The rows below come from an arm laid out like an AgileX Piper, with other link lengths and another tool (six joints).
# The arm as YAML. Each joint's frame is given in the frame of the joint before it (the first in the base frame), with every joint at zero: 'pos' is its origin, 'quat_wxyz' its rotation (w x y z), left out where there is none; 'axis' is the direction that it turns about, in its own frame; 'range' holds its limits. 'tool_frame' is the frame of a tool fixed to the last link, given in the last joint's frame.
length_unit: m
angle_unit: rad
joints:
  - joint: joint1
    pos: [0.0, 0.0, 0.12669]
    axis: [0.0, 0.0, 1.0]
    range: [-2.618, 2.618]
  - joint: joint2
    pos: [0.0, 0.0, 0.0]
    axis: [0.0, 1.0, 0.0]
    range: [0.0, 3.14]
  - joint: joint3
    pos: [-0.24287, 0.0, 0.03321]
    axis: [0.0, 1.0, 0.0]
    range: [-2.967, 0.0]
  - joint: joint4
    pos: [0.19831, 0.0, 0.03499]
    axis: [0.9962, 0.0, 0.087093]
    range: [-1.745, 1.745]
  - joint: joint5
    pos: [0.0, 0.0, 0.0]
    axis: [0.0, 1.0, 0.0]
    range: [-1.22, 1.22]
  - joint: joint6
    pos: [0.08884, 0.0, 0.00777]
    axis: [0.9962, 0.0, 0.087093]
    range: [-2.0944, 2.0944]
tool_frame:
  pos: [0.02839, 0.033, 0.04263]
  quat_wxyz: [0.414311, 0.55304, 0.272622, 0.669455]
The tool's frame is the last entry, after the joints.
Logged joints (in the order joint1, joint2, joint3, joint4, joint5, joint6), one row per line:
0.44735, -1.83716, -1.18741, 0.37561, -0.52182, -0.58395
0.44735, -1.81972, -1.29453, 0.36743, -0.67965, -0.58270
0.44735, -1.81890, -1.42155, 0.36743, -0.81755, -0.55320
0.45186, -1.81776, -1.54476, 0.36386, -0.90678, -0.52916
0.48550, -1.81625, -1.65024, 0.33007, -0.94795, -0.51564
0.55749, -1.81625, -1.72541, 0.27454, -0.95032, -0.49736
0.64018, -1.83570, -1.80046, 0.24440, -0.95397, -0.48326
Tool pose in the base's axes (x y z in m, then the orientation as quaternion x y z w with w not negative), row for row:
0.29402, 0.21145, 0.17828, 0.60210, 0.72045, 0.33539, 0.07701
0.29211, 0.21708, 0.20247, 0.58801, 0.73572, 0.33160, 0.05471
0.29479, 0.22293, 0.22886, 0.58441, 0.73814, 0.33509, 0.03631
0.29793, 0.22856, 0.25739, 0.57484, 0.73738, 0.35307, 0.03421
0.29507, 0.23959, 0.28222, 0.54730, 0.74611, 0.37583, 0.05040
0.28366, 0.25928, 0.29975, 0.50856, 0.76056, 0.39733, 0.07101
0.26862, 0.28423, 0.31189, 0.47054, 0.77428, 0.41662, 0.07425
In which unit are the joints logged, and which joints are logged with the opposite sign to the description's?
The joints are logged in radians. Opposite sign: joint2, joint5.
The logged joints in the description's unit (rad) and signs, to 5 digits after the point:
0.44735, 1.83716, -1.18741, 0.37561, 0.52182, -0.58395
0.44735, 1.81972, -1.29453, 0.36743, 0.67965, -0.58270
0.44735, 1.81890, -1.42155, 0.36743, 0.81755, -0.55320
0.45186, 1.81776, -1.54476, 0.36386, 0.90678, -0.52916
0.48550, 1.81625, -1.65024, 0.33007, 0.94795, -0.51564
0.55749, 1.81625, -1.72541, 0.27454, 0.95032, -0.49736
0.64018, 1.83570, -1.80046, 0.24440, 0.95397, -0.48326

